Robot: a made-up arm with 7 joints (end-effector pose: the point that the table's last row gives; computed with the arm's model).
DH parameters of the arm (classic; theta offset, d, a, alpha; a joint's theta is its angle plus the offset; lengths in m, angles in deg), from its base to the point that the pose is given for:
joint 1: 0 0.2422 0 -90
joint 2: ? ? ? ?
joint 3: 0 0.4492 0.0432 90
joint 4: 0 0 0.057 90
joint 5: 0 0.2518 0 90
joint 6: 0 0 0.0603 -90
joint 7: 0 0.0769 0 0
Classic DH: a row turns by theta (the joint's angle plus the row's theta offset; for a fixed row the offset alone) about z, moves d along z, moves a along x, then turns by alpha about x.
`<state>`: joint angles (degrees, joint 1 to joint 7).
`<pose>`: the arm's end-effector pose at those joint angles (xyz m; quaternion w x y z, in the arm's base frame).
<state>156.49 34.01 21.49 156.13 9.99 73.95 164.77</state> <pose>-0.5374 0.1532 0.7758 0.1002 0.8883 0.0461 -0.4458</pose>
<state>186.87 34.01 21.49 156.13 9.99 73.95 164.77</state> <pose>-0.5411 -0.1396 0.7758 0.2135 0.8452 0.2773 -0.4040</pose>
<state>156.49 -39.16 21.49 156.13 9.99 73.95 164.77</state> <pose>0.2918 -0.2076 0.9269 0.1560 -0.4934 -0.1978 0.8325</pose>
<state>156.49 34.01 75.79 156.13 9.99 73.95 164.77</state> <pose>-0.4807 0.0198 0.8468 0.4610 0.7041 0.2829 -0.4600</pose>
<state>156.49 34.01 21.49 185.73 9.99 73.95 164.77</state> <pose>-0.4083 0.1638 0.8846 0.0410 0.7527 0.0336 -0.6563</pose>
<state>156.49 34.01 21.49 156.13 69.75 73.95 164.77</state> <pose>-0.5205 0.1148 0.8145 0.5644 0.6742 0.1110 -0.4632</pose>
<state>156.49 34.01 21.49 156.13 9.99 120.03 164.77</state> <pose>-0.5070 0.1293 0.7098 0.1661 0.9755 0.1261 -0.0701</pose>
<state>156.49 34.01 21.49 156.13 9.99 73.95 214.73</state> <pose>-0.5374 0.1532 0.7758 0.2791 0.8247 -0.3333 -0.3618</pose>
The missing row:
joint 2: 0 0 0 90
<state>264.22 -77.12 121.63 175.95 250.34 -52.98 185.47</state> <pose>0.0541 0.7025 0.3031 0.3534 -0.7352 -0.5349 -0.2203</pose>
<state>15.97 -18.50 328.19 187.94 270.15 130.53 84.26</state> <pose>-0.2770 -0.1397 0.8643 0.1187 0.1705 0.9095 -0.3601</pose>
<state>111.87 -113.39 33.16 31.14 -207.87 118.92 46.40</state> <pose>-0.0546 -0.4106 0.3359 0.0828 -0.0825 -0.7740 0.6223</pose>
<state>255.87 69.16 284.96 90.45 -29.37 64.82 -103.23</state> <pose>-0.4775 -0.3618 0.3369 0.5503 -0.6522 0.2570 0.4536</pose>
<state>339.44 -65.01 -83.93 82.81 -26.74 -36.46 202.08</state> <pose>-0.5557 -0.1441 0.5469 0.7537 0.4947 -0.0583 -0.4287</pose>
